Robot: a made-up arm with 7 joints.
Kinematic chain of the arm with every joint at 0, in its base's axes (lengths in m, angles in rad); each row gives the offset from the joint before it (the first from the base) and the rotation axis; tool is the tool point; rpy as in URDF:
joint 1: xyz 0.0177 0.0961 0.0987 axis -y
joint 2: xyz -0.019 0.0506 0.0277 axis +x
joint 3: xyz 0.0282 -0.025 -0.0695 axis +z
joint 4: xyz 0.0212 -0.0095 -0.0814 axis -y
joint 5: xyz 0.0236 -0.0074 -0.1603 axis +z
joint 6: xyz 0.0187 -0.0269 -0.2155 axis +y
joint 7: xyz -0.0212 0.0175 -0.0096 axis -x
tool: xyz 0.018 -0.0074 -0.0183 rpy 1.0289 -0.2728 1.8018
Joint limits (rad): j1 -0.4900..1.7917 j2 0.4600..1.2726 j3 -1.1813..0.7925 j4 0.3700..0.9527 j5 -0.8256..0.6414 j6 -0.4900..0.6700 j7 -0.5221..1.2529
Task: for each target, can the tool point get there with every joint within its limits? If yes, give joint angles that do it. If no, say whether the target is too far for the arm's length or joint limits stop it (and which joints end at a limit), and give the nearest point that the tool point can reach.
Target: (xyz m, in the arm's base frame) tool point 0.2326 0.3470 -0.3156
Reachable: yes | joints 0.0534 1.0752 -0.8516 0.8360 -0.1379 0.4187 0.7771
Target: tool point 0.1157 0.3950 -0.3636
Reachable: yes | joints -0.1544 0.8923 -0.6673 0.4861 -0.4074 -0.2867 0.3699
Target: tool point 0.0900 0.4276 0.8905
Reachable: no: too far | nearest point 0.1357 0.3913 0.5265 | short by 0.369 m
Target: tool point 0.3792 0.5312 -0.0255
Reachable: yes | joints 0.6466 1.2008 -0.5594 0.4900 0.2301 -0.3445 -0.1482
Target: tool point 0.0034 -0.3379 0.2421
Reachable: no: joint limits stop it (at a limit: joint 1, joint 2, joint 3, joint 4, joint 5, joint 6, joint 7) | nearest point 0.4129 -0.0447 0.3130 | short by 0.509 m
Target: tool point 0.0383 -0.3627 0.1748
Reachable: no: joint limits stop it (at a limit: joint 1, joint 2, joint 3, joint 4, joint 5, joint 6, joint 7) | nearest point 0.4129 -0.0447 0.3130 | short by 0.510 m
